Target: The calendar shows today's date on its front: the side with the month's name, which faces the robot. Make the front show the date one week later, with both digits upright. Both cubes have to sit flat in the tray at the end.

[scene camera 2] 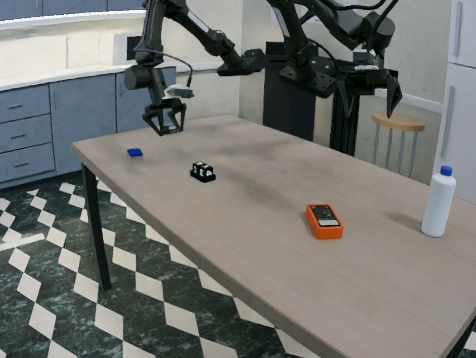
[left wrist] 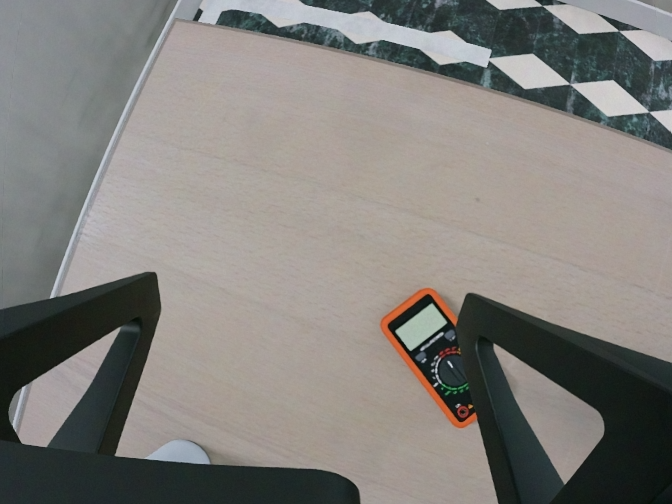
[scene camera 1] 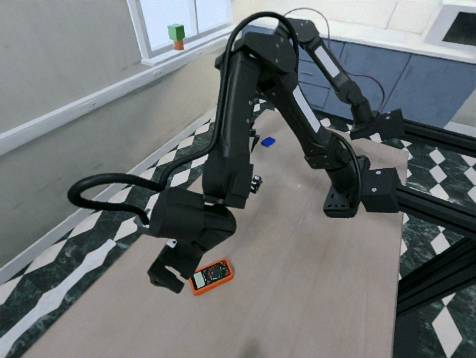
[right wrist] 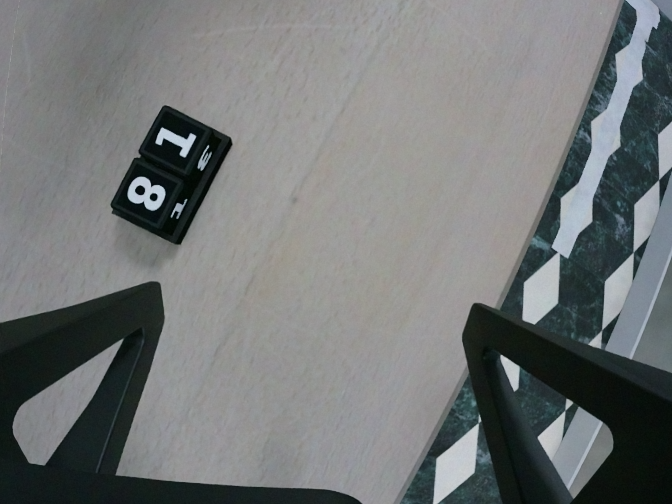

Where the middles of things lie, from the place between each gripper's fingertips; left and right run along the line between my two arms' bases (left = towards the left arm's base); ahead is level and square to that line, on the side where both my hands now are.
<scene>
The black calendar tray (right wrist: 201,188) lies 53 cm to the right of my left hand (scene camera 1: 165,262), 30 cm below it and 4 cm ahead of it. From my left hand the other things lie so: white bottle (left wrist: 178,450): 23 cm behind, 22 cm below, 13 cm to the left.
Now: the black calendar tray 100 mm behind my right hand (scene camera 2: 172,133), 30 mm to the left of it and 150 mm below it. Round my right hand: white bottle (370 mm behind, 690 mm to the left, 70 mm below).
</scene>
